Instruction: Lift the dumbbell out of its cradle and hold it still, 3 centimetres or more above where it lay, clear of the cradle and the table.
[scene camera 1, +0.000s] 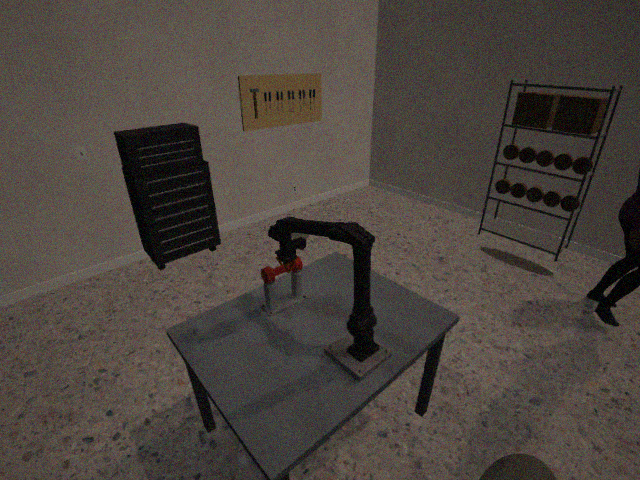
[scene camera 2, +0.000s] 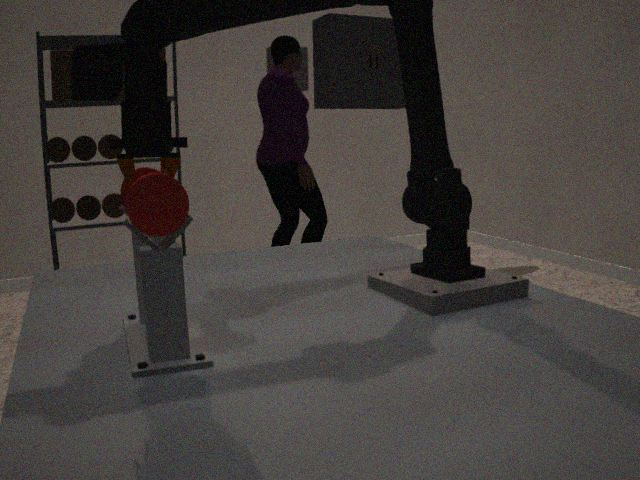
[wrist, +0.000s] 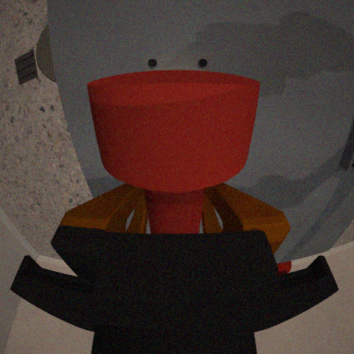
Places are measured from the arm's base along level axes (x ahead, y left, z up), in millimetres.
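Pixels of known places: gripper, fingertip midpoint: (scene camera 1: 286, 271); arm's base, origin of the base link: (scene camera 1: 363, 350) (scene camera 2: 447, 274).
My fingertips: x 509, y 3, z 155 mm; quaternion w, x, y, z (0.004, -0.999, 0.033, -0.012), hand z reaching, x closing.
For each thing: its middle in the pictures, then the offset to it from my fingertips. Level surfaces: height alone.
- red dumbbell, body centre: (scene camera 2: 151, 197) (scene camera 1: 282, 269) dx +1, dy +26, dz +21 mm
- grey two-post cradle, body centre: (scene camera 2: 156, 277) (scene camera 1: 283, 287) dx +1, dy +26, dz -88 mm
- grey table, its level: dz -181 mm
The red dumbbell (scene camera 1: 267, 274) (scene camera 2: 157, 204) (wrist: 175, 135) lies level in the V-shaped tops of the grey two-post cradle (scene camera 1: 267, 297) (scene camera 2: 164, 304). In scene camera 2 its near end sits down in the V, with no gap visible. My gripper (scene camera 1: 282, 267) (scene camera 2: 148, 165) (wrist: 174, 177) points down over the middle of the dumbbell. Its orange fingers are shut on the handle, one on each side, in the wrist view. The fingertips are hidden behind the near end in scene camera 2. In the wrist view, part of the handle and most of the far end are hidden by the dark gripper body.
The cradle is bolted to the grey table (scene camera 1: 232, 361) (scene camera 2: 413, 413). The arm's base plate (scene camera 1: 359, 367) (scene camera 2: 439, 304) stands on the same table. A tool cabinet (scene camera 1: 170, 196), a shelf rack (scene camera 1: 502, 126) (scene camera 2: 44, 155) and a person (scene camera 1: 628, 248) (scene camera 2: 283, 124) are away from the table.
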